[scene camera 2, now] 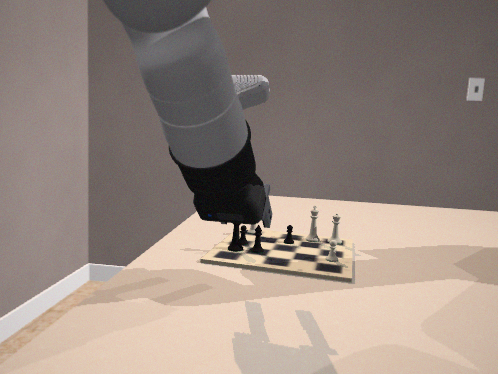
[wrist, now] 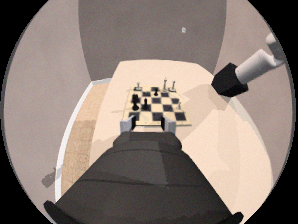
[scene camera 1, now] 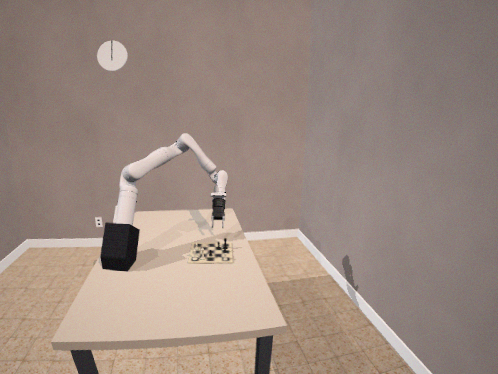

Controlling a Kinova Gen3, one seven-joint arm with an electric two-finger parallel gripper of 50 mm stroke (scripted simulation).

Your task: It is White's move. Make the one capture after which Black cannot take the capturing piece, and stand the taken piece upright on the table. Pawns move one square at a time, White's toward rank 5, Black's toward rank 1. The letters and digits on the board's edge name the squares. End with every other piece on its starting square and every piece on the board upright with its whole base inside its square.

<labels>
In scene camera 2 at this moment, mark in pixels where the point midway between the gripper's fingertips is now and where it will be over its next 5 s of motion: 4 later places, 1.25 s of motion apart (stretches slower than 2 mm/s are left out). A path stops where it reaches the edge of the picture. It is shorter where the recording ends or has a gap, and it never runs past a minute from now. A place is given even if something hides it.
My gripper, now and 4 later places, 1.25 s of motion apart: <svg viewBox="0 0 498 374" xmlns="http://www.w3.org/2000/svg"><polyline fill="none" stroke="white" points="246,219 293,196 294,164 293,184 292,191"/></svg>
</labels>
